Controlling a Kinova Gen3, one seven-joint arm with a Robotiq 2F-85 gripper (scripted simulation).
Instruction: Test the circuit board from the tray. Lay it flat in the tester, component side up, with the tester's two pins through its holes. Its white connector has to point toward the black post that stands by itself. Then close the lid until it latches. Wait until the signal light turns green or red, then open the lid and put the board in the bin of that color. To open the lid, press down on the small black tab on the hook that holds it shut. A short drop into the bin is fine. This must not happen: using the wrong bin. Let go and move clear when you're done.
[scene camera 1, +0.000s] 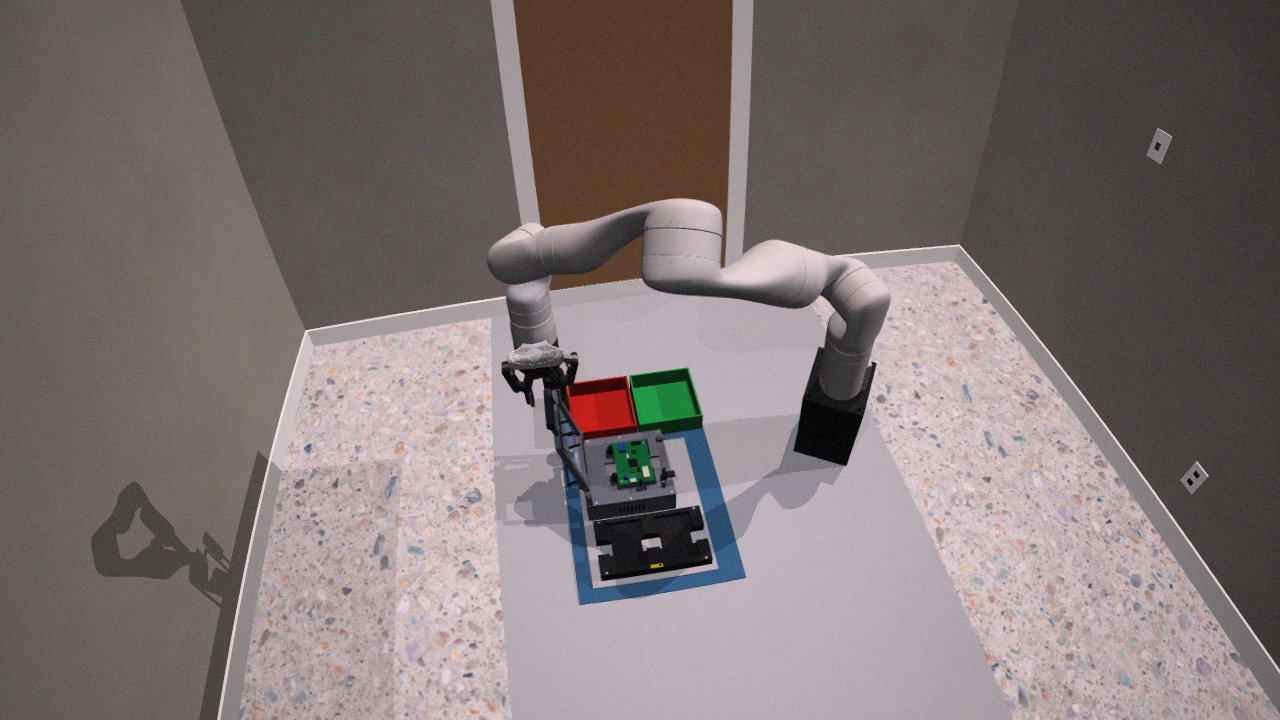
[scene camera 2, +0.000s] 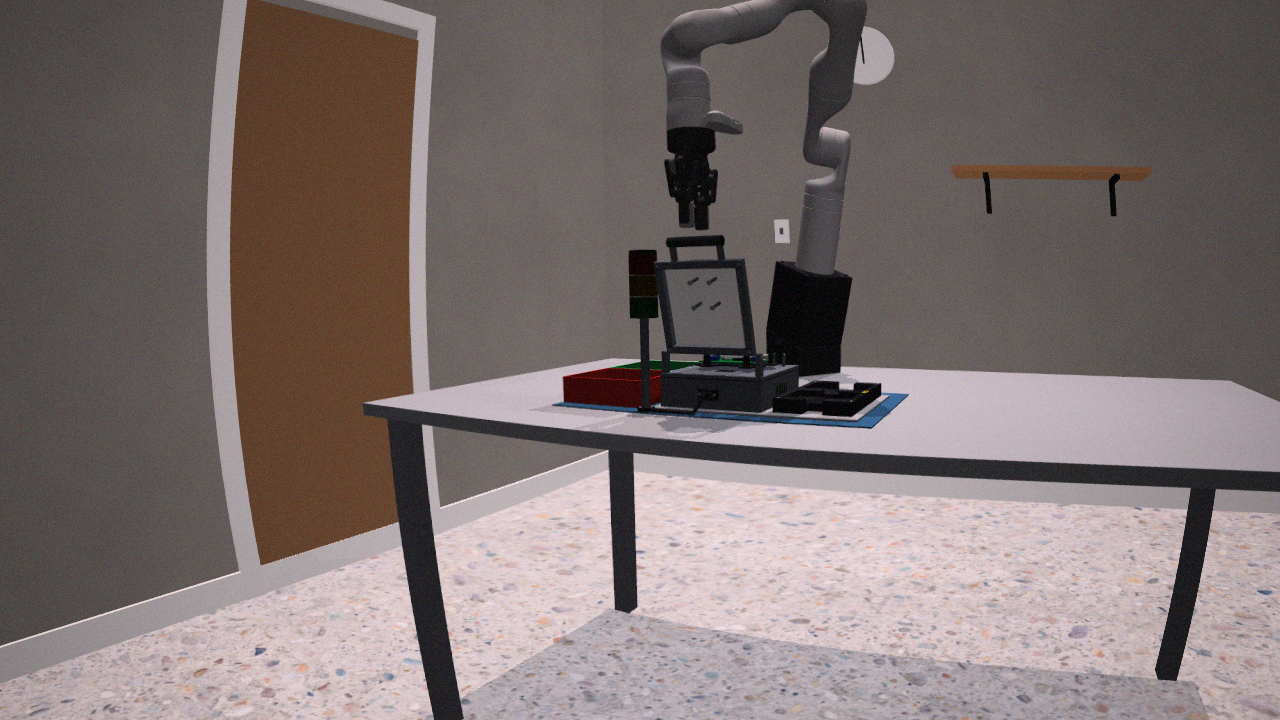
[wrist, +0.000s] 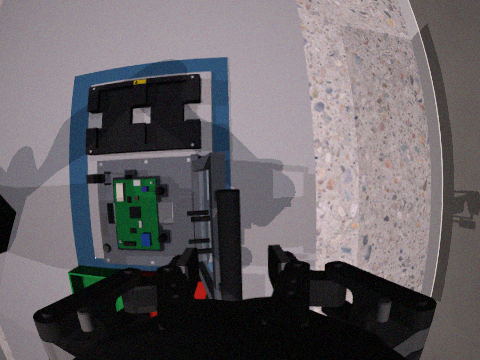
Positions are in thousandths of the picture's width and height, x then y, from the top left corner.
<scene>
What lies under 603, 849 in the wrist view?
My gripper.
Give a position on a green circuit board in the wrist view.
284, 593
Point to my gripper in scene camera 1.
At 427, 559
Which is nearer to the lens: the green circuit board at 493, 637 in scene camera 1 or the red bin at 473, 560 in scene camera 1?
The green circuit board.
</scene>
